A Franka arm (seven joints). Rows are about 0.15 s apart.
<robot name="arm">
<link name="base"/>
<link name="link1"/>
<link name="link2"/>
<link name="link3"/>
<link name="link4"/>
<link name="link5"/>
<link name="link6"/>
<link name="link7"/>
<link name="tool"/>
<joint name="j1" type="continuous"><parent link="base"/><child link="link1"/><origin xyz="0.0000 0.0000 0.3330"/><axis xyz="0 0 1"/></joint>
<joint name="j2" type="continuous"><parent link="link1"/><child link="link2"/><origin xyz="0.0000 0.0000 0.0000" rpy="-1.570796 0.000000 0.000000"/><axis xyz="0 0 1"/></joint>
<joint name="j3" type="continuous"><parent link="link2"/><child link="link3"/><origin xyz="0.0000 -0.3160 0.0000" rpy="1.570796 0.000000 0.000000"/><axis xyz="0 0 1"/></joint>
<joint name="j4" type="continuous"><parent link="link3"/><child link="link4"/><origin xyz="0.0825 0.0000 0.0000" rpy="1.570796 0.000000 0.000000"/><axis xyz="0 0 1"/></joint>
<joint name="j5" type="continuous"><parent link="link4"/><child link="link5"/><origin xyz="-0.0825 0.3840 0.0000" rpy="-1.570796 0.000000 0.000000"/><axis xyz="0 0 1"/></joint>
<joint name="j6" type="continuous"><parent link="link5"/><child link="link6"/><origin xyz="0.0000 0.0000 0.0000" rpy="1.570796 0.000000 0.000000"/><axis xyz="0 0 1"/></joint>
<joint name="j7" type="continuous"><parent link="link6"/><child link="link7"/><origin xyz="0.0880 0.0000 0.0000" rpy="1.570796 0.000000 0.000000"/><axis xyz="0 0 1"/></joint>
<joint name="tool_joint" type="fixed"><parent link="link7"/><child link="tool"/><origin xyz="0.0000 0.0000 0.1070"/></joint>
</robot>
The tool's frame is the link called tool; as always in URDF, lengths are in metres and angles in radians. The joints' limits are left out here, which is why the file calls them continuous.
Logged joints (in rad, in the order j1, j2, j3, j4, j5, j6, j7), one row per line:
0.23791, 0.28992, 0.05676, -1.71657, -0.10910, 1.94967, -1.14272
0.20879, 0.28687, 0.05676, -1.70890, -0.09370, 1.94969, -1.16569
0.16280, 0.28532, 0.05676, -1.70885, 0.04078, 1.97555, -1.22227
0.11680, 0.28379, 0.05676, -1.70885, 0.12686, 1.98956, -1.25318
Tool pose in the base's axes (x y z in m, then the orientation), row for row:
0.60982, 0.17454, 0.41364, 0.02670, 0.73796, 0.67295, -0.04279
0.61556, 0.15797, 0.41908, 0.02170, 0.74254, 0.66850, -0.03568
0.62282, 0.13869, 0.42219, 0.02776, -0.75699, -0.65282, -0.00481
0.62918, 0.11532, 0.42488, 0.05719, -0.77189, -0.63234, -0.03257
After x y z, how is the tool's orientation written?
As a quaternion, w x y z.
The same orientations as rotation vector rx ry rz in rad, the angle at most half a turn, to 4 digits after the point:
2.2798, 2.0789, -0.1322
2.3011, 2.0716, -0.1106
-2.3370, -2.0154, -0.0148
-2.3405, -1.9173, -0.0988

